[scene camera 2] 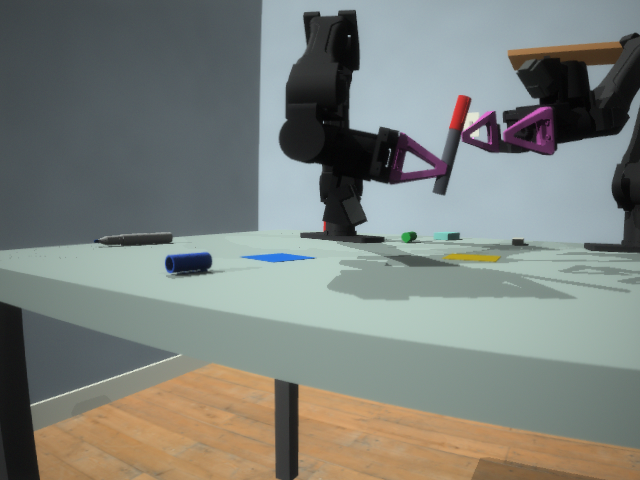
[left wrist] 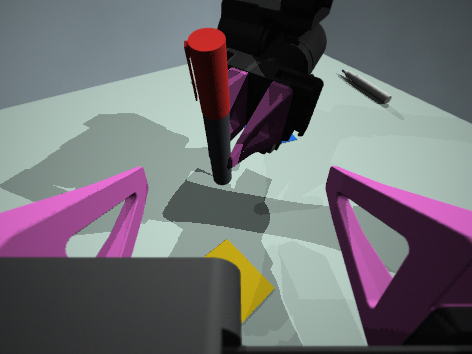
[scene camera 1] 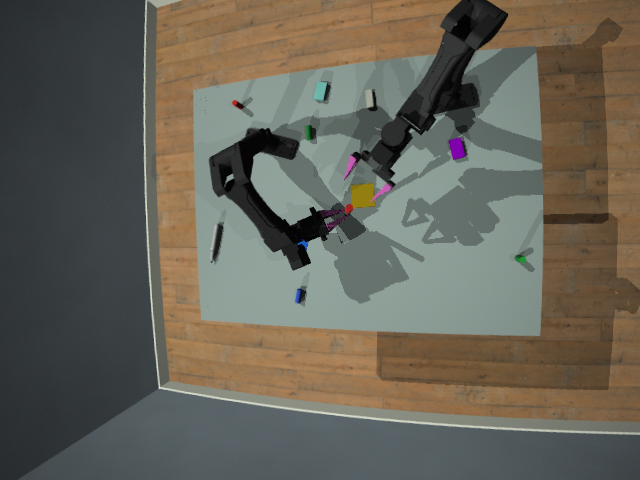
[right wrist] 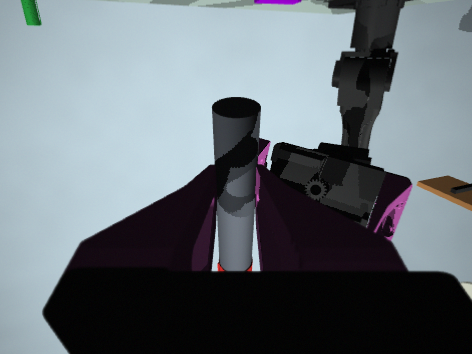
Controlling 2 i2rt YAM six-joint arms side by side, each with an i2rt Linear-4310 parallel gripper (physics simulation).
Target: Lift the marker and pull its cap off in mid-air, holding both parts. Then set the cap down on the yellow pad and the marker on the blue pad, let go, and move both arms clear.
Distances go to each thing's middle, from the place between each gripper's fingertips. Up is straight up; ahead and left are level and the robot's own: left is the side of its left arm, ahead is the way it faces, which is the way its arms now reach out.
My right gripper is now 3 cm below the dark grey marker [scene camera 2: 454,135]. Also, from my right hand: blue cylinder [scene camera 2: 190,262]: 25 cm ahead, 24 cm to the right, 11 cm below; yellow pad [left wrist: 255,288]: 5 cm behind, 4 cm to the left, 12 cm below.
My left gripper is now 5 cm short of the dark grey marker, 4 cm to the left of it and 2 cm above it. Round my left hand: blue cylinder: 30 cm ahead, 29 cm to the right, 17 cm below; then yellow pad: 18 cm below, 1 cm to the right.
